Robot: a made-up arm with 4 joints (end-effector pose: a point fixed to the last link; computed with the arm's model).
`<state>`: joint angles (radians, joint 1 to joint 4).
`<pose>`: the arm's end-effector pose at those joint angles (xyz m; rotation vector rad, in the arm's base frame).
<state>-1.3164 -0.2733 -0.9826 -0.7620</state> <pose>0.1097 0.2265 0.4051 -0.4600 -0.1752 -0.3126</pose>
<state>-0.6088 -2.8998 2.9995 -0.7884</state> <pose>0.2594 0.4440 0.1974 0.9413 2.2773 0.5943</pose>
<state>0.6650 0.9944 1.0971 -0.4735</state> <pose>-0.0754 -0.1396 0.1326 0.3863 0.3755 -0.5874</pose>
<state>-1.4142 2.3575 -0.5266 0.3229</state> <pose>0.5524 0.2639 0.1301 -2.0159 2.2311 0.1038</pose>
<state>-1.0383 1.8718 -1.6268 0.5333</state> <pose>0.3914 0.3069 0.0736 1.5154 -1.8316 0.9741</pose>
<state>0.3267 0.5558 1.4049 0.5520</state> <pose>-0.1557 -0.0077 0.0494 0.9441 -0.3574 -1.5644</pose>
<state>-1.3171 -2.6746 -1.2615 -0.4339</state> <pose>0.5185 0.2867 0.3128 -0.7688 2.0577 0.1870</pose>
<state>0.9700 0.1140 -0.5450 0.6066</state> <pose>0.0576 -0.2383 0.0929 1.0326 0.5043 1.0123</pose>
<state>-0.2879 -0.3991 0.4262 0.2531</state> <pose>-0.1265 0.0197 0.2756 0.1117 -0.6474 -0.8311</pose>
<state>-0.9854 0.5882 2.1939 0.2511</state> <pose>0.1195 0.2556 0.1343 -0.0766 0.2289 2.7599</pose>
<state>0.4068 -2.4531 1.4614 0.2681</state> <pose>-0.2330 0.1369 0.3680 -0.9641 -2.3462 0.4273</pose>
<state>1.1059 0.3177 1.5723 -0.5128</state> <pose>0.0172 -0.2107 0.2616 -0.1964 -0.1460 -0.5514</pose>
